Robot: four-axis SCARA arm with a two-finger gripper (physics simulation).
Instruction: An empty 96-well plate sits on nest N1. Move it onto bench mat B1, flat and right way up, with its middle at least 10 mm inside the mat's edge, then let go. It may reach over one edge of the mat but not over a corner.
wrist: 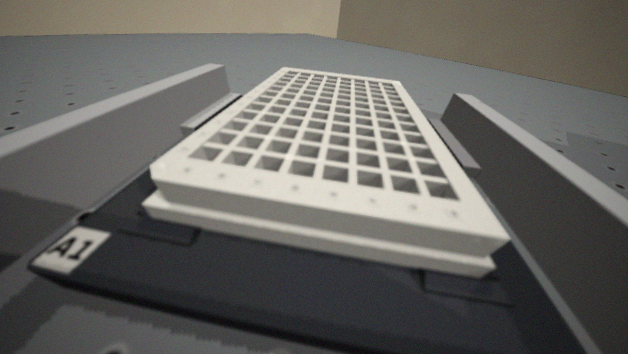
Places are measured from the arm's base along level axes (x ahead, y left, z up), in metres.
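Where they show: gripper, fingertip midpoint: (332,96).
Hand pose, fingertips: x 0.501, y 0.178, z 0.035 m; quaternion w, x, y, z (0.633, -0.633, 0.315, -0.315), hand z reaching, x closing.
After its pixels a point has its place.
The white 96-well plate (320,135) @(z 0.038, x 0.458, y 0.148 m) lies flat and right way up on the dark nest (280,285) @(z 0.025, x 0.421, y 0.122 m), which carries an "A1" label at its near left corner. My gripper (332,96) @(z 0.035, x 0.501, y 0.178 m) is lowered around the plate, with one finger beside each long side. The fingers are part open and the log-free look shows the pads close to the plate's sides; a narrow gap at each pad is hard to make out. The bench mat B1 does not show in this view.
A grey bench top (260,50) @(z 0.013, x 0.631, y 0.458 m) with rows of small holes stretches behind and to both sides of the nest. Beige walls (170,17) stand beyond its far edge. Shadows lie on the bench at the right and at the near left.
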